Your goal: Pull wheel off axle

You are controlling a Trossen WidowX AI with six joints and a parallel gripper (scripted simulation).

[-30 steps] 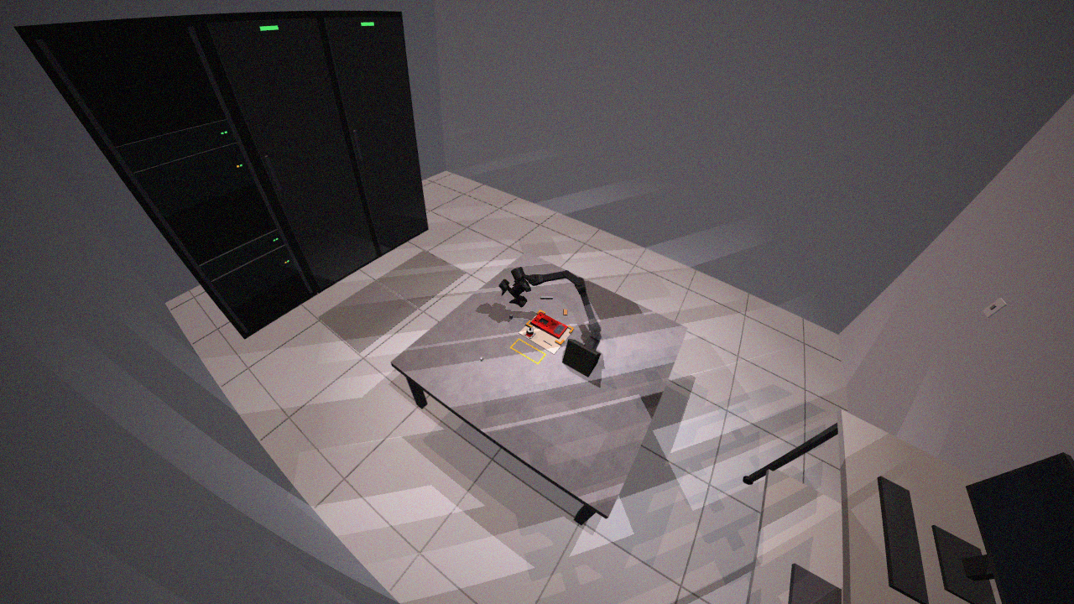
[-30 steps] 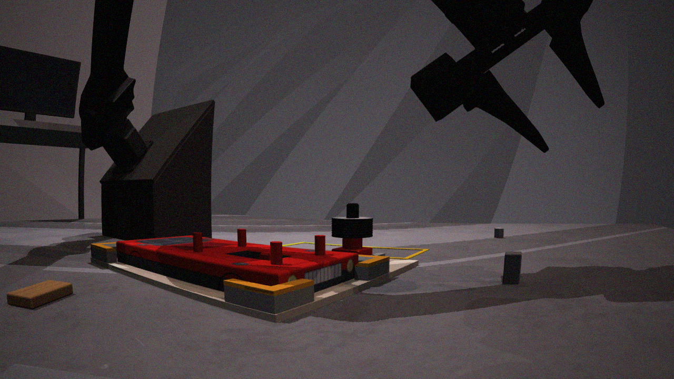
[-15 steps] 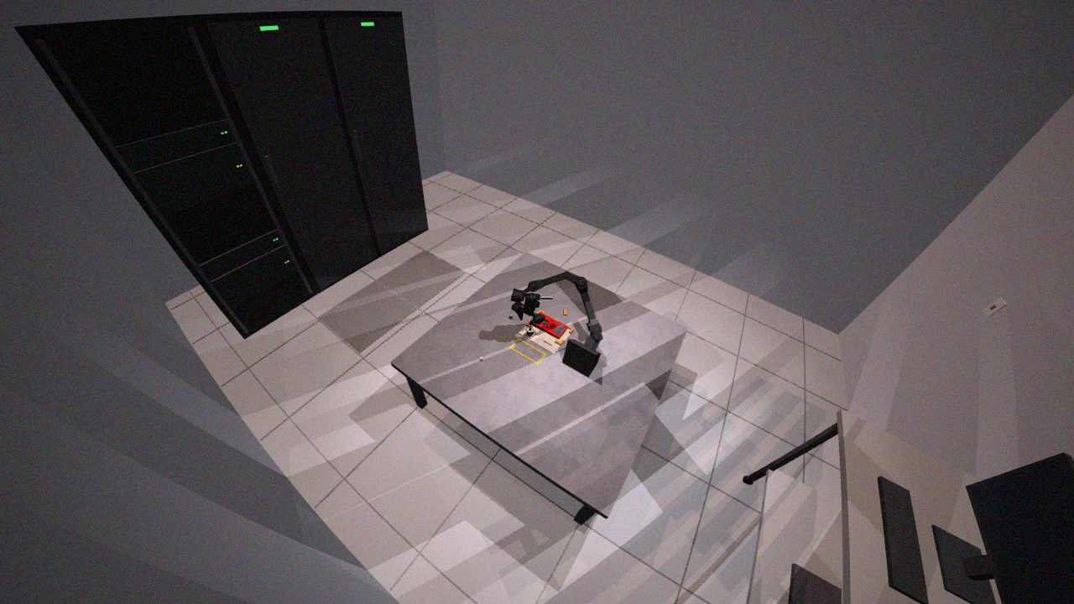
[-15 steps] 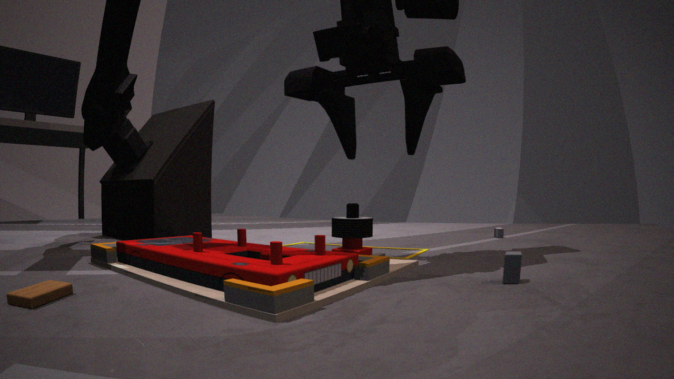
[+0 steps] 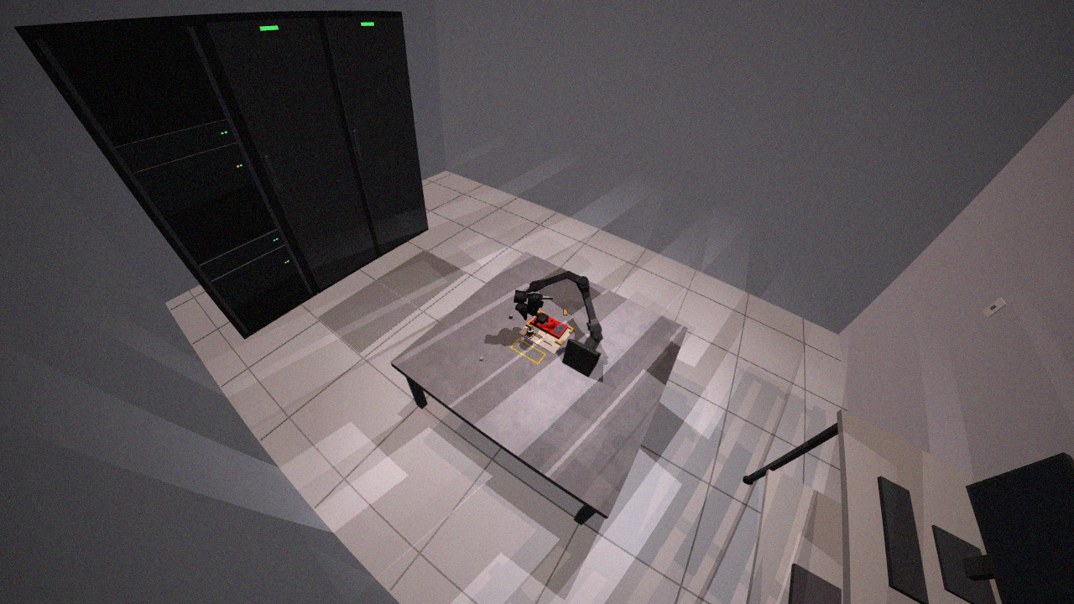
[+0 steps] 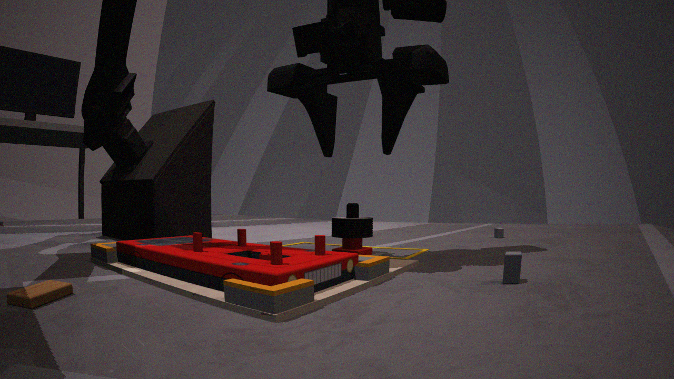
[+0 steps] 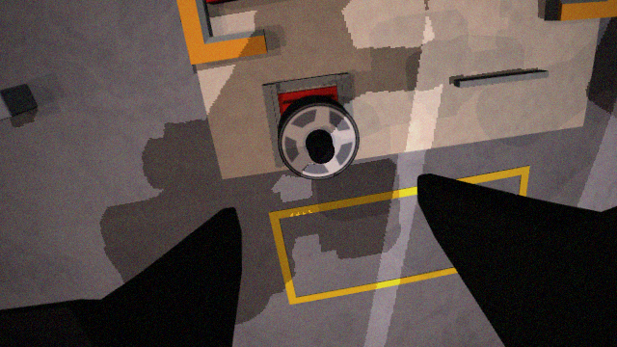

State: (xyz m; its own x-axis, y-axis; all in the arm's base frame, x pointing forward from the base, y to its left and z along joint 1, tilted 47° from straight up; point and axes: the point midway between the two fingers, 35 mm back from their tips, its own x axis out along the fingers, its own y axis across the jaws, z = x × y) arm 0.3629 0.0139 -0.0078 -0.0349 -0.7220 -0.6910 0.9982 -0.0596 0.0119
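Now: the wheel 70 mm below my gripper tip. Round my gripper tip: wooden block: 100 mm behind, 290 mm to the right, 100 mm below; then dark upright axle: 70 mm below; then grey block: 160 mm ahead, 50 mm to the right, 100 mm below.
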